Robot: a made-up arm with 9 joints. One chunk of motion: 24 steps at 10 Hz.
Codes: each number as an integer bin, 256 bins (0 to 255) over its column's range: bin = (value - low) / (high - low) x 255, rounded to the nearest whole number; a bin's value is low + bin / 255 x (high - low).
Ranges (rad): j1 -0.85..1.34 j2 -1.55..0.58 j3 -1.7..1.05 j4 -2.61..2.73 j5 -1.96..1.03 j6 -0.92..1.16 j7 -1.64..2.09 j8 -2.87..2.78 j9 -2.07..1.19
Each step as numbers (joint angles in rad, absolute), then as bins.
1 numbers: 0.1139 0.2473 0.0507 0.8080 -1.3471 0.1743 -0.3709 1.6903 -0.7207
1 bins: 112 215 162 163 52 134 87 206 106
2 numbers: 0.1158 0.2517 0.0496 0.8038 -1.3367 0.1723 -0.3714 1.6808 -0.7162
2 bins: 112 216 162 163 53 134 87 205 106
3 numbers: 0.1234 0.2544 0.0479 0.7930 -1.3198 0.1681 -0.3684 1.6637 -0.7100
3 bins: 113 216 162 163 55 133 87 205 106
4 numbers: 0.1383 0.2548 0.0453 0.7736 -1.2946 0.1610 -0.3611 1.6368 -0.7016
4 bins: 115 216 162 162 57 133 87 203 107
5 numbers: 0.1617 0.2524 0.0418 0.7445 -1.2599 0.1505 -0.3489 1.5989 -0.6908
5 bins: 118 216 162 160 60 131 88 202 108
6 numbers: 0.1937 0.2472 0.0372 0.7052 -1.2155 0.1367 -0.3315 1.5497 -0.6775
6 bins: 122 215 161 158 63 130 89 199 109
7 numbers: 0.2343 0.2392 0.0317 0.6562 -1.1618 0.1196 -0.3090 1.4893 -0.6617
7 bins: 126 214 161 156 68 127 91 197 110
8 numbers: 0.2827 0.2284 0.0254 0.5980 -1.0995 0.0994 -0.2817 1.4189 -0.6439
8 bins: 132 213 160 153 73 125 93 194 112
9 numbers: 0.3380 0.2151 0.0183 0.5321 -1.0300 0.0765 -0.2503 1.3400 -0.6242
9 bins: 138 211 159 150 79 122 95 190 113
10 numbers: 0.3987 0.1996 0.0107 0.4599 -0.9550 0.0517 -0.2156 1.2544 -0.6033
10 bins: 145 209 159 147 86 119 97 186 115
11 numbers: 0.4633 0.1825 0.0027 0.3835 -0.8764 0.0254 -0.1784 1.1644 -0.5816
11 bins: 153 207 158 143 92 116 100 182 116
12 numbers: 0.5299 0.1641 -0.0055 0.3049 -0.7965 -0.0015 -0.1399 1.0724 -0.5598
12 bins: 161 205 157 139 99 113 103 178 118
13 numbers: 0.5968 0.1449 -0.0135 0.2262 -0.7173 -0.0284 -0.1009 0.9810 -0.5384
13 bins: 168 203 156 135 106 109 105 174 120
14 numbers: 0.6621 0.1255 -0.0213 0.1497 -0.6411 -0.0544 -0.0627 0.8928 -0.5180
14 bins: 176 201 156 132 112 106 108 170 121
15 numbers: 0.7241 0.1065 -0.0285 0.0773 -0.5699 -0.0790 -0.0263 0.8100 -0.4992
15 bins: 183 198 155 128 119 103 110 166 123
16 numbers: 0.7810 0.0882 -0.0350 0.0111 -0.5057 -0.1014 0.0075 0.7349 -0.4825
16 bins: 190 196 154 125 124 100 113 163 124
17 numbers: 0.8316 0.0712 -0.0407 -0.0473 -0.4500 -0.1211 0.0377 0.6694 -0.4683
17 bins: 196 194 154 122 129 98 115 160 125
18 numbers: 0.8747 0.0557 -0.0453 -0.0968 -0.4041 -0.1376 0.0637 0.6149 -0.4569
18 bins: 201 192 153 120 133 96 116 157 126
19 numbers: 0.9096 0.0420 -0.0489 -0.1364 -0.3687 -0.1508 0.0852 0.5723 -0.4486
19 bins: 205 191 153 118 136 94 118 155 127
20 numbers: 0.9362 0.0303 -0.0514 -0.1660 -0.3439 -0.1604 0.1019 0.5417 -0.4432
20 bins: 208 189 153 117 138 93 119 154 127
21 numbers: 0.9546 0.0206 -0.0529 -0.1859 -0.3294 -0.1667 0.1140 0.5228 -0.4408
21 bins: 210 188 153 116 139 92 120 153 127
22 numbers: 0.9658 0.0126 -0.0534 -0.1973 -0.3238 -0.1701 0.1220 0.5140 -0.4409
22 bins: 211 187 153 115 140 92 120 153 127
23 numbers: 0.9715 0.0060 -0.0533 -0.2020 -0.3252 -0.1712 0.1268 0.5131 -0.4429
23 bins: 212 186 153 115 139 92 121 153 127
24 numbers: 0.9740 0.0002 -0.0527 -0.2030 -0.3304 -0.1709 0.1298 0.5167 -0.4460
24 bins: 212 186 153 115 139 92 121 153 127
